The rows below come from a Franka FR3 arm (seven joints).
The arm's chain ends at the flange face. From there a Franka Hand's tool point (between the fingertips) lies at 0.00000 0.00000 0.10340 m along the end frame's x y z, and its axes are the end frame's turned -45 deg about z.
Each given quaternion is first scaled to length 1.
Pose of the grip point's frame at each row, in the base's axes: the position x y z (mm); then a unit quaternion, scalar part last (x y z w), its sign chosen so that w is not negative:
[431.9, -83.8, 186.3, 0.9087, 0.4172, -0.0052, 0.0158]
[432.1, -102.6, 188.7, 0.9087, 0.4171, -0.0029, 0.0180]
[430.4, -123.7, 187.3, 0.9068, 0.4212, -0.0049, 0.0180]
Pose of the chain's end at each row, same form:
[431.5, -80.4, 289.6, 0.9992, 0.0377, 0.0012, 0.0166]
[431.1, -99.0, 292.0, 0.9991, 0.0376, 0.0042, 0.0177]
[429.8, -119.9, 290.6, 0.9989, 0.0421, 0.0024, 0.0185]

